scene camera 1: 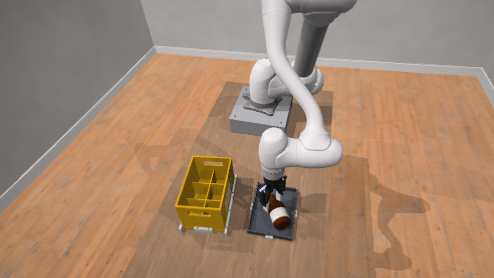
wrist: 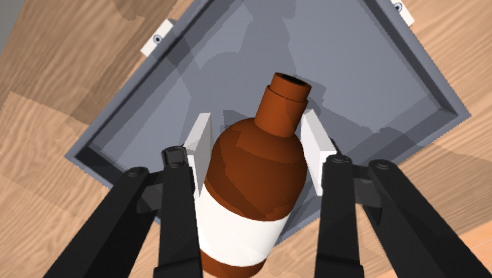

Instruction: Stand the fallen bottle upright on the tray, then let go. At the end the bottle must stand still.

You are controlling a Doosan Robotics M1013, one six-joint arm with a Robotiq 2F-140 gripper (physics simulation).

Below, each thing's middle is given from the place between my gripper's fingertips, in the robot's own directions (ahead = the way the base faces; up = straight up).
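The dark grey tray [scene camera 1: 260, 223] has my hand 10 mm short of it, 10 mm to the right of it and 20 mm above it. I see the brown bottle [wrist: 257, 171] 20 mm ahead of my hand, 40 mm to the left of it and 10 mm above it. As for the yellow crate [scene camera 1: 204, 199], it is 80 mm ahead of my hand, 60 mm above it and 280 mm to the right of it. Going by their middles, the yellow crate is the farthest from my hand of the things named here.
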